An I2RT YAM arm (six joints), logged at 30 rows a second.
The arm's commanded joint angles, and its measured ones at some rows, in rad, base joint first. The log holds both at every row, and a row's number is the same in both.
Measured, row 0:
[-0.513, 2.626, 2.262, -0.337, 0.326, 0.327]
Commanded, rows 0 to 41:
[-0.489, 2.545, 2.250, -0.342, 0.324, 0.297]
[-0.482, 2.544, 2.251, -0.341, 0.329, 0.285]
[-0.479, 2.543, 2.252, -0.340, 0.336, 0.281]
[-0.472, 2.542, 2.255, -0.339, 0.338, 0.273]
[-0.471, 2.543, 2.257, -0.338, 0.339, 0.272]
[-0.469, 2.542, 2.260, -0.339, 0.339, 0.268]
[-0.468, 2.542, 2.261, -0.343, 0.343, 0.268]
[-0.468, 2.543, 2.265, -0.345, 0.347, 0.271]
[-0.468, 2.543, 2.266, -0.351, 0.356, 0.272]
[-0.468, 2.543, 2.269, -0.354, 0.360, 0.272]
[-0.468, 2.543, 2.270, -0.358, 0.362, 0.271]
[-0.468, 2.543, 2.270, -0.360, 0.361, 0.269]
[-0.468, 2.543, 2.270, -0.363, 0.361, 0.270]
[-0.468, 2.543, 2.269, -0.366, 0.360, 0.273]
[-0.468, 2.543, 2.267, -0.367, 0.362, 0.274]
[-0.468, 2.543, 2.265, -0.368, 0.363, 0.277]
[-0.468, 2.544, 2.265, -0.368, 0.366, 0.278]
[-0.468, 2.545, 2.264, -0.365, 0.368, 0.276]
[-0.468, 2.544, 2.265, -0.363, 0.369, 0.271]
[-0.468, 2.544, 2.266, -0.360, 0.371, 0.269]
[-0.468, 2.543, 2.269, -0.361, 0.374, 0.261]
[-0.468, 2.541, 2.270, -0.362, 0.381, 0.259]
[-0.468, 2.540, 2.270, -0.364, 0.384, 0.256]
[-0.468, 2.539, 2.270, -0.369, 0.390, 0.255]
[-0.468, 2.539, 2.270, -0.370, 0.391, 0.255]
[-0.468, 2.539, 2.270, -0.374, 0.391, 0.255]
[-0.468, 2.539, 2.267, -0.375, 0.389, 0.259]
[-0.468, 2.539, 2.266, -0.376, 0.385, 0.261]
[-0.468, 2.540, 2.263, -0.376, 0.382, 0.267]
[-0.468, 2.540, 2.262, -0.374, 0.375, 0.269]
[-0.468, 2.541, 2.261, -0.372, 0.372, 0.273]
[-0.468, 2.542, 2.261, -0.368, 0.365, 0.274]
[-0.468, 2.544, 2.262, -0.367, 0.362, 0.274]
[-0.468, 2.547, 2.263, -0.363, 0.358, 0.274]
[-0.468, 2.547, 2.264, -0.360, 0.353, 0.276]
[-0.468, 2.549, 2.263, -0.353, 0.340, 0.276]
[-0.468, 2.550, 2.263, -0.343, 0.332, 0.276]
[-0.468, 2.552, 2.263, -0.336, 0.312, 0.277]
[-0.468, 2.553, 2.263, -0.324, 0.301, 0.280]
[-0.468, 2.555, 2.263, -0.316, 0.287, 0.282]
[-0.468, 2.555, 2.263, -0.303, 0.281, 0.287]
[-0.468, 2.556, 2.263, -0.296, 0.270, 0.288]
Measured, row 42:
[-0.464, 2.618, 2.262, -0.332, 0.319, 0.270]
